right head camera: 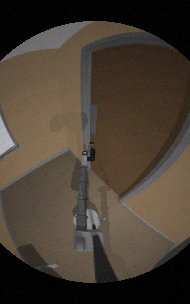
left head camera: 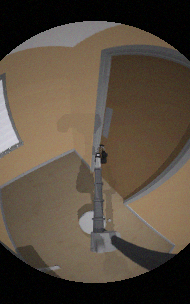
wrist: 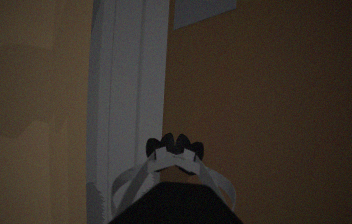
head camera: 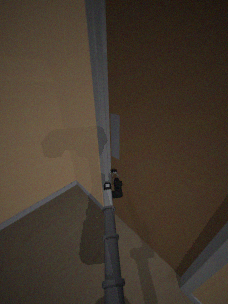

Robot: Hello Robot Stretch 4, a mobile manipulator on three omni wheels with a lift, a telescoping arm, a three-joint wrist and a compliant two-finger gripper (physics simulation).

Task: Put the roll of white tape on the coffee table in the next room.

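Frame: origin at the robot's base, x down, y ahead, z right, level; metres.
Where they show: gripper, fingertip midpoint: (right head camera: 91, 141) (left head camera: 101, 144) (wrist: 175, 146) (head camera: 113, 169); robot's base, link origin: (right head camera: 86, 219) (left head camera: 91, 221).
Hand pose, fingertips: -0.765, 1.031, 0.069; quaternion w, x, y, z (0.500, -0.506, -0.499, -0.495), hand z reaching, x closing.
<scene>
Each offset is from my fingertips to the top centre of the thing, as dx, dy, dz.
My gripper (head camera: 114, 171) (left head camera: 102, 146) (right head camera: 91, 144) (wrist: 175, 146) is shut. Its dark fingertips are close together, and no object shows between them. It is held out beside the left upright of a grey door frame (head camera: 100, 75) (left head camera: 99, 105) (right head camera: 85, 95) (wrist: 127, 90), in front of a brown surface. The roll of white tape cannot be made out for certain. A tiny pale object {+0.769, -1.011, +0.223} (left head camera: 109, 220) (right head camera: 105, 218) lies on the floor near my base, too small to identify. The coffee table does not show in these views.
The brown surface (head camera: 165, 100) (wrist: 260, 110) fills the door frame and bears a grey plate {-0.550, -0.001, +0.020} (head camera: 115, 135) (wrist: 202, 11). A tan wall (head camera: 40, 75) stands to the left, with my arm's shadow on it. A white slatted panel (left head camera: 7, 122) is at the far left. The arm (head camera: 112, 255) extends over the floor.
</scene>
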